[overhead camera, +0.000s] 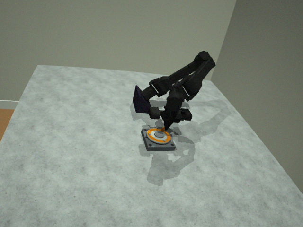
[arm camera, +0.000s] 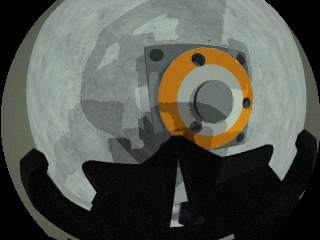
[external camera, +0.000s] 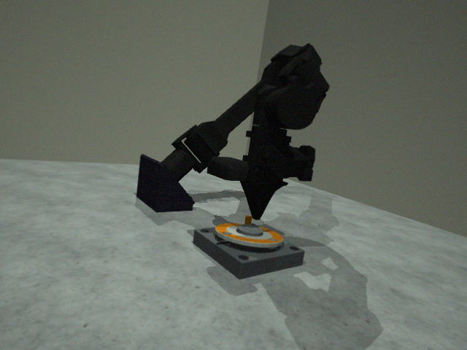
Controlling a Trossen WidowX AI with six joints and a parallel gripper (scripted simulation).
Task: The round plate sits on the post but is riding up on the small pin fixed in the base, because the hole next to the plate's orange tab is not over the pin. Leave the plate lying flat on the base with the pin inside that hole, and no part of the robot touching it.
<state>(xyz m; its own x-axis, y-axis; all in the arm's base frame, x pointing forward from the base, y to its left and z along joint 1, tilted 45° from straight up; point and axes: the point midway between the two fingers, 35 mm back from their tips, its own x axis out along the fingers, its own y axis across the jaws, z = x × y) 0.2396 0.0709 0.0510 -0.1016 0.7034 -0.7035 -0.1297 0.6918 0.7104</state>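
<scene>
My gripper tip is 40 mm short of the dark square base, 30 mm to the left of it and 20 mm above it.
</scene>
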